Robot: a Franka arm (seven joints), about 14 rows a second.
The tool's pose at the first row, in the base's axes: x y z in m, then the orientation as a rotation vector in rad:
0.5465 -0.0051 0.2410 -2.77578 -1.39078 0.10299
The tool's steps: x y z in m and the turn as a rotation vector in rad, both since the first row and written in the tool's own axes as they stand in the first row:
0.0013 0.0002 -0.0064 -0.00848 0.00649 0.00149
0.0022 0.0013 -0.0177 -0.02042 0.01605 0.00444
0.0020 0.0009 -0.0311 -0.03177 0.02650 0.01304
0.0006 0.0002 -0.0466 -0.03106 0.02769 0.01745
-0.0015 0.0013 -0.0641 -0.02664 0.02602 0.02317
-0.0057 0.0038 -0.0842 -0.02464 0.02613 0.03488
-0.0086 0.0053 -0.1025 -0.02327 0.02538 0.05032
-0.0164 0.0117 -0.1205 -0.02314 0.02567 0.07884
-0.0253 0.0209 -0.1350 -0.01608 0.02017 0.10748
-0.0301 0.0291 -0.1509 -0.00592 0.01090 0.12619
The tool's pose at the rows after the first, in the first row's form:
0.5479 -0.0042 0.2473 -2.78146 -1.39101 0.08826
0.5502 -0.0041 0.2585 -2.78981 -1.38999 0.06686
0.5507 -0.0041 0.2719 -2.80132 -1.38061 0.04469
0.5505 -0.0048 0.2874 -2.80349 -1.37392 0.04363
0.5514 -0.0072 0.3049 -2.80466 -1.36448 0.04916
0.5524 -0.0121 0.3250 -2.81130 -1.34734 0.05070
0.5533 -0.0153 0.3433 -2.82124 -1.32543 0.05310
0.5551 -0.0255 0.3612 -2.84050 -1.28536 0.05354
0.5582 -0.0381 0.3754 -2.85573 -1.24333 0.06680
0.5631 -0.0469 0.3910 -2.86280 -1.21475 0.08712

